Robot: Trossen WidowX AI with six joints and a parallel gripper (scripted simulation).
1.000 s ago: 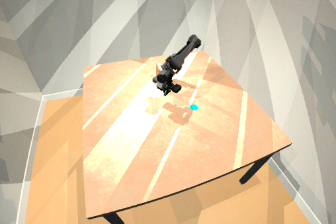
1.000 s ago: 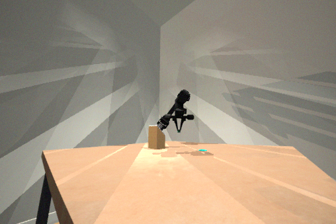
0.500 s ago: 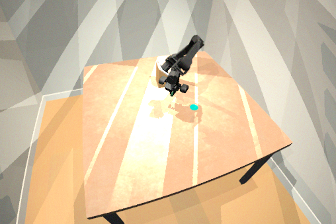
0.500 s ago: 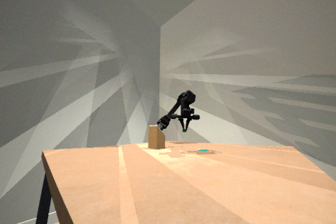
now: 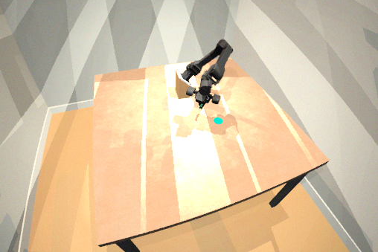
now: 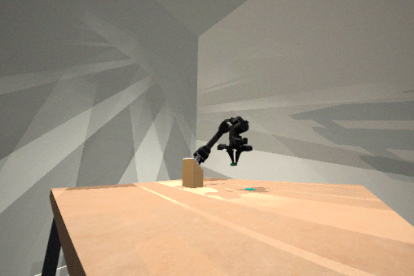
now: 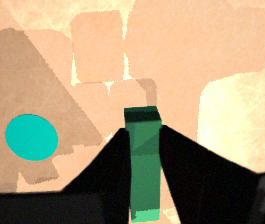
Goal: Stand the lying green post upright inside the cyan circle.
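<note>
The cyan circle lies 14 cm below my gripper tip, 13 cm to the left of it and 2 cm ahead of it. From my gripper tip the other things lie so: green post (2 cm behind, 1 cm to the left).
</note>
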